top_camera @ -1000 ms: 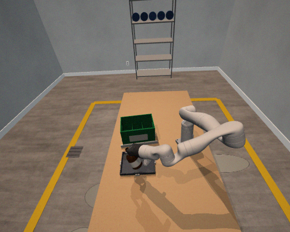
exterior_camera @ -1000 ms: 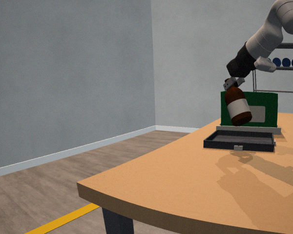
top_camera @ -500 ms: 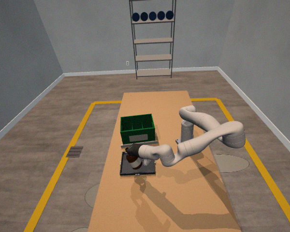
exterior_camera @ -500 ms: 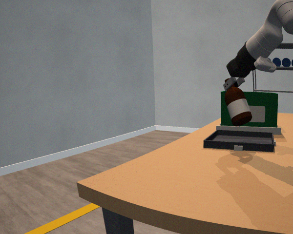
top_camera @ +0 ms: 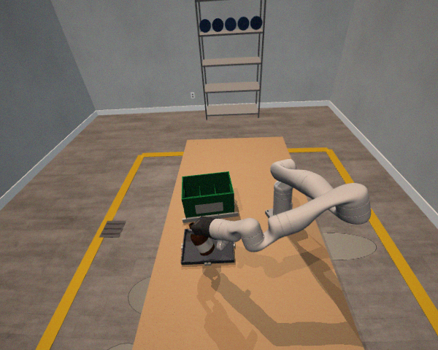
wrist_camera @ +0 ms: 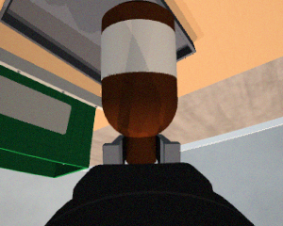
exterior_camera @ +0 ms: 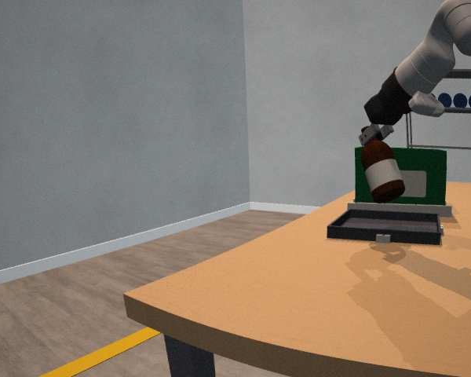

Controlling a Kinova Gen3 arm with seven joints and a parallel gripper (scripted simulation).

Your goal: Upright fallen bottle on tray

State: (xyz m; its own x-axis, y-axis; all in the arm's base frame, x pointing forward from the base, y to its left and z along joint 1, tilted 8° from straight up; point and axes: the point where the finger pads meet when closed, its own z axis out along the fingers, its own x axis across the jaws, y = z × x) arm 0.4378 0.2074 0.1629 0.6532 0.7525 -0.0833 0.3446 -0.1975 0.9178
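Right now the brown bottle is 2 cm behind my hand, 1 cm to the left of it and 5 cm below it. From my hand the other things lie so: green crate 5 cm behind, 31 cm to the right, 12 cm below; then dark tray 4 cm behind, 4 cm to the right, 19 cm below.
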